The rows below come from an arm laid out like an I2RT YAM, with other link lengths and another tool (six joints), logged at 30 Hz.
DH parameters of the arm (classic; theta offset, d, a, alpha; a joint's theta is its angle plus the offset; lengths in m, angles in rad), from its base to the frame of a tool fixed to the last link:
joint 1: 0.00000 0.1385 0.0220 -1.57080
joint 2: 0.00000 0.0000 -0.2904 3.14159
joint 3: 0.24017 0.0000 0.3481 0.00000
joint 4: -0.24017 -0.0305 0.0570 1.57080
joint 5: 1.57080 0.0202 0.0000 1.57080
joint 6: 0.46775 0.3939 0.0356 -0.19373
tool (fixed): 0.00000 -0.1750 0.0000 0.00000
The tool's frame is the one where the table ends.
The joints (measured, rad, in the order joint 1, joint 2, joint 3, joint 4, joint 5, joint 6), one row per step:
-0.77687 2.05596 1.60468 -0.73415 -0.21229 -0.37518
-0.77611 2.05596 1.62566 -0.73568 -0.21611 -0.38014
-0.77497 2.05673 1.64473 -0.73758 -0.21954 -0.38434
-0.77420 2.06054 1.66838 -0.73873 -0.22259 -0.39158
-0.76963 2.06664 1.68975 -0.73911 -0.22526 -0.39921
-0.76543 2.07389 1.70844 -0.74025 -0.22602 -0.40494
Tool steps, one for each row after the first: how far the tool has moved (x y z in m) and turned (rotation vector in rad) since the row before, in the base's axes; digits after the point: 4 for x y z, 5 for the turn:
0.0057 -0.0035 0.0096 -0.01318 -0.01579 0.00670
0.0051 -0.0028 0.0083 -0.01105 -0.01341 0.00627
0.0060 -0.0039 0.0089 -0.01431 -0.01437 0.00846
0.0070 -0.0016 0.0066 -0.01215 -0.01132 0.01243
0.0056 -0.0012 0.0045 -0.00934 -0.00709 0.00954

